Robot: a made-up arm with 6 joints.
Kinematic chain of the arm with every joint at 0, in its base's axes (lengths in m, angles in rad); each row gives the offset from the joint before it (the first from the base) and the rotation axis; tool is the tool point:
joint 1: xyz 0 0 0.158 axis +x
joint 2: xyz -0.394 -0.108 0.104 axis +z
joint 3: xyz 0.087 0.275 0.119 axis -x
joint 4: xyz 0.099 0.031 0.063 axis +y
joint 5: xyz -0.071 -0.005 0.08 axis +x
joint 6: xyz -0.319 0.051 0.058 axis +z
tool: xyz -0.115 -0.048 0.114
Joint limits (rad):
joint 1: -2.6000..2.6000
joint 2: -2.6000..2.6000
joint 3: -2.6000..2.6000
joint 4: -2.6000..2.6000
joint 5: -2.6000..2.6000
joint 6: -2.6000..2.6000
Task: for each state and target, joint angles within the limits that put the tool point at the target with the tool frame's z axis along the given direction. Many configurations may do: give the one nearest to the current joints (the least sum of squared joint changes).
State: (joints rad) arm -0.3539 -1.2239 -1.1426 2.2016 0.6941 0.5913
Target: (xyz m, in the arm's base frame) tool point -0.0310 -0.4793 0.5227 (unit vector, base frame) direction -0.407 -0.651 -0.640
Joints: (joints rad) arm -0.0568 -0.9254 -0.3985 2.5350 1.1256 1.4515
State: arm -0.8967 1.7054 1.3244 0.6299 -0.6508 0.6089
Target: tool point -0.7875 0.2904 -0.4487 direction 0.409 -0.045 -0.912
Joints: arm -1.2437 0.7214 1.7941 1.1083 -0.2483 0.6418
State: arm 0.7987 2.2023 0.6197 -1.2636 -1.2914 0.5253
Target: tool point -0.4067 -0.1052 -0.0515 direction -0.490 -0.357 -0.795
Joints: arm 0.6267 1.4769 1.0061 -1.4219 -0.6315 -0.0449
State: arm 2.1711 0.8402 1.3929 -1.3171 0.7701 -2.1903
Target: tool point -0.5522 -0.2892 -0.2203 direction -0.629 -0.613 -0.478
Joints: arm 1.8596 1.3626 2.1167 -1.3299 1.1378 -2.1718
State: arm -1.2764 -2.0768 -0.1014 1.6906 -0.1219 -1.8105
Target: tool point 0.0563 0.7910 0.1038 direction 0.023 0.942 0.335
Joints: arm -2.0783 -1.9625 -0.0391 0.8131 -0.3398 -1.8268
